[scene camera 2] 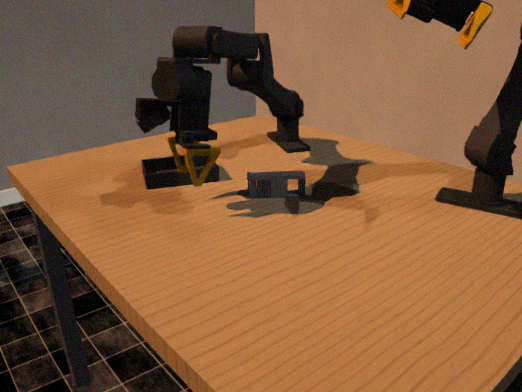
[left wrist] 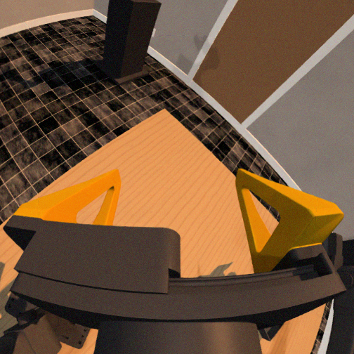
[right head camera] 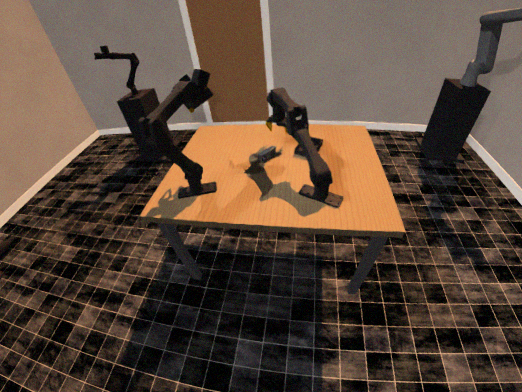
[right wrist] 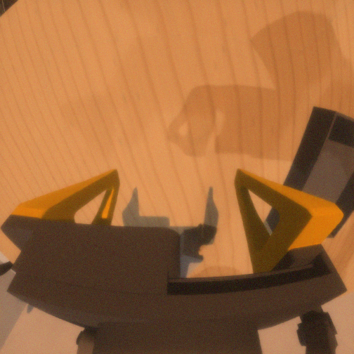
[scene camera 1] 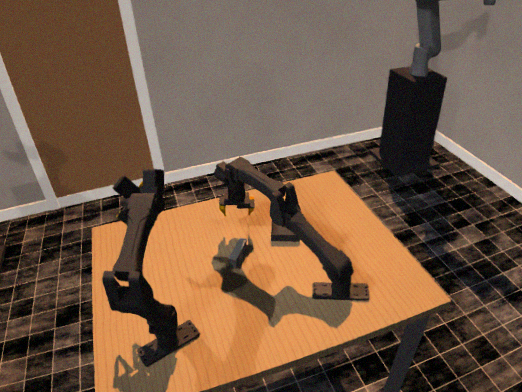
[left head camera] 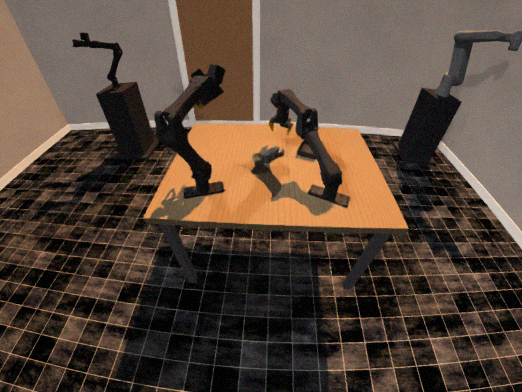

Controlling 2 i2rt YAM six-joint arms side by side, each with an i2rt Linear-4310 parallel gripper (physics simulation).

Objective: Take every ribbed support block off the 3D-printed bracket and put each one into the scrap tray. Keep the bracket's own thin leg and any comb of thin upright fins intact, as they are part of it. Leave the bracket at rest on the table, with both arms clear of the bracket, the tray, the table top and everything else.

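Places are measured from the left arm's base along level axes (x left, y back, z up), in metres.
Where they show: left gripper, between the fingertips: (scene camera 2: 435, 30); right gripper, between the fingertips: (scene camera 2: 189, 179) (right head camera: 278, 132) (scene camera 1: 237, 215) (left head camera: 280, 133); left arm's base, origin of its link: (scene camera 2: 484, 205) (right head camera: 197, 190) (scene camera 1: 168, 343) (left head camera: 203, 190); right arm's base, origin of its link: (scene camera 2: 287, 142) (right head camera: 320, 196) (scene camera 1: 340, 292) (left head camera: 328, 196).
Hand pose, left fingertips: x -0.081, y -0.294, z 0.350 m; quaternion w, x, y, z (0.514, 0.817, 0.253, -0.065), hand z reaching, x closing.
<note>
Things, the pixels of their top centre, and the offset from my left fingertips. Level surfaces: height alone.
- grey bracket, centre of its top: (scene camera 2: 275, 173) (scene camera 1: 237, 248) (right head camera: 267, 150) (left head camera: 271, 150) dx -0.319, dy +0.115, dz -0.301 m
- black scrap tray, centre of its top: (scene camera 2: 178, 163) (scene camera 1: 285, 221) (right head camera: 309, 144) (left head camera: 310, 145) dx -0.571, dy +0.097, dz -0.315 m
- wooden table, height of its surface: dz -0.350 m
The grey bracket (left head camera: 270, 153) (right head camera: 266, 154) (scene camera 1: 239, 253) (scene camera 2: 276, 175) stands on the table in the arm's shadow. In scene camera 2, thin upright stripes show under its left part, a plainer section beside them, then an opening and a thin leg at the right end; whether the stripes are fins or support is unclear. The black scrap tray (scene camera 1: 285, 236) (scene camera 2: 160, 181) (right wrist: 300, 150) is partly covered by the right arm. My right gripper (left head camera: 280, 131) (scene camera 1: 237, 214) (scene camera 2: 190, 178) (right wrist: 176, 175) is open and empty, above the table near bracket and tray. My left gripper (scene camera 2: 435, 12) (left wrist: 177, 175) is open, high above the table.
The wooden table (left head camera: 230, 215) (scene camera 1: 175, 240) (scene camera 2: 350, 300) carries both arm bases, the left (left head camera: 217, 187) and the right (left head camera: 340, 199). Two pedestals (left head camera: 127, 120) (left head camera: 430, 125) with other arms stand on the floor behind the table. A brown door (left head camera: 215, 30) is at the wall.
</note>
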